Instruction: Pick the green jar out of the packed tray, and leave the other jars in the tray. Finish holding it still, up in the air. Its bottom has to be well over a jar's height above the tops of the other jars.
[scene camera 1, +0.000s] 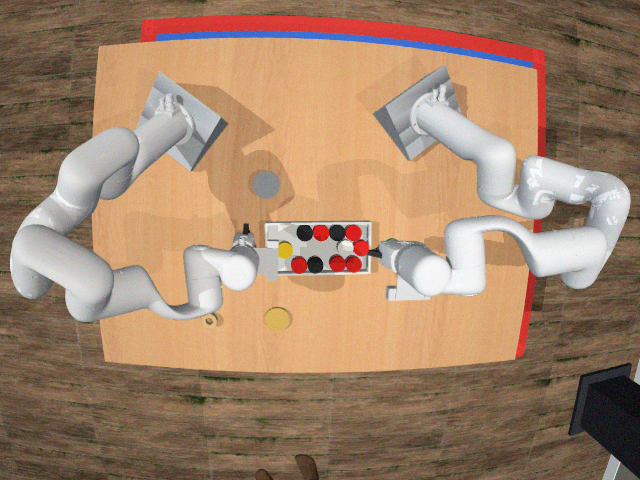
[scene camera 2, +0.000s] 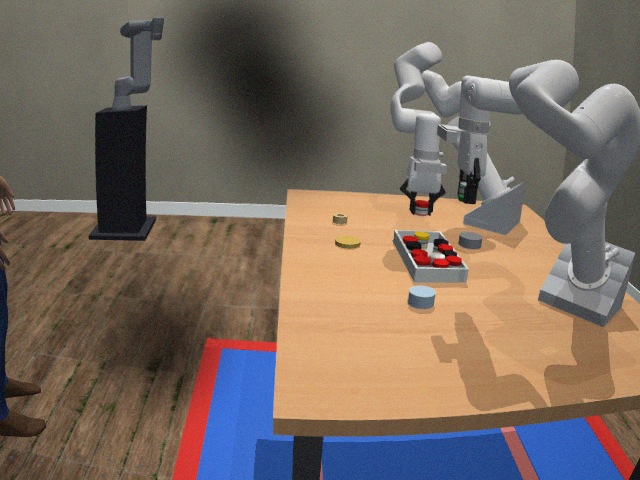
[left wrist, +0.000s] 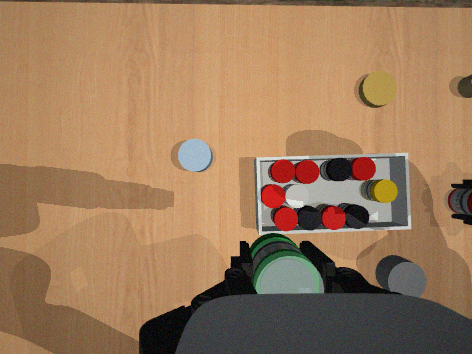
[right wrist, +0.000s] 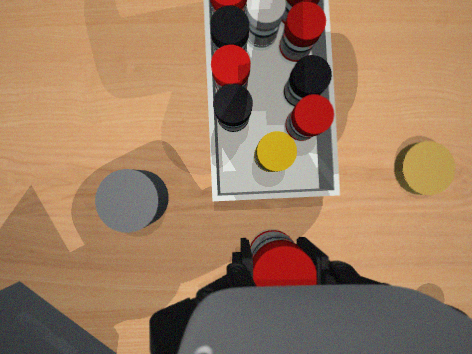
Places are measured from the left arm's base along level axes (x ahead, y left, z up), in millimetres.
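Pixels of known places: left gripper, fingertip midpoint: (scene camera 2: 466, 200) (left wrist: 273, 258); right gripper, fingertip midpoint: (scene camera 2: 420, 214) (left wrist: 459, 200) (right wrist: 272, 253); left arm's base, origin of the base link: (scene camera 1: 427, 113) (scene camera 2: 589, 270); right arm's base, origin of the base link: (scene camera 1: 174, 122) (scene camera 2: 496, 197).
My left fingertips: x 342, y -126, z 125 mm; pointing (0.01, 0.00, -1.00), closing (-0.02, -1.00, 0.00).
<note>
Ahead of a thing's pixels: the offset from my left fingertips to its top centre.
My left gripper (scene camera 2: 468, 192) (left wrist: 273, 258) is shut on the green jar @(0 mm ahead, 0 mm left, 41 mm up) (scene camera 2: 461, 191) (left wrist: 288, 280) and holds it upright, high above the table behind the tray in scene camera 2. My right gripper (scene camera 2: 421, 207) (right wrist: 272, 253) is shut on a red jar @(25 mm ahead, 342 mm right, 106 mm down) (scene camera 2: 421, 204) (right wrist: 284, 265), held in the air beyond the tray's far end, lower than the green jar. The tray @(37 mm ahead, 155 mm right, 181 mm down) (scene camera 1: 317, 273) (scene camera 2: 439, 274) (left wrist: 409, 192) (right wrist: 275, 195) holds several red and black jars, a yellow jar @(40 mm ahead, 247 mm right, 174 mm down) (scene camera 1: 284, 250) (left wrist: 385, 191) (right wrist: 276, 151) and a white jar @(33 mm ahead, 83 mm right, 174 mm down) (left wrist: 297, 196).
A grey cylinder @(135 mm back, 298 mm right, 189 mm down) (scene camera 1: 266, 184) (scene camera 2: 470, 240) (right wrist: 127, 200) stands near the tray. A yellow disc @(247 mm ahead, 268 mm right, 207 mm down) (scene camera 1: 277, 318) (scene camera 2: 347, 241) and a small ring @(252 mm ahead, 467 mm right, 197 mm down) (scene camera 2: 340, 220) lie on the tray's other side. A light blue cylinder @(112 mm ahead, 105 mm left, 189 mm down) (scene camera 2: 421, 297) (left wrist: 195, 155) stands beyond the tray's near end.
</note>
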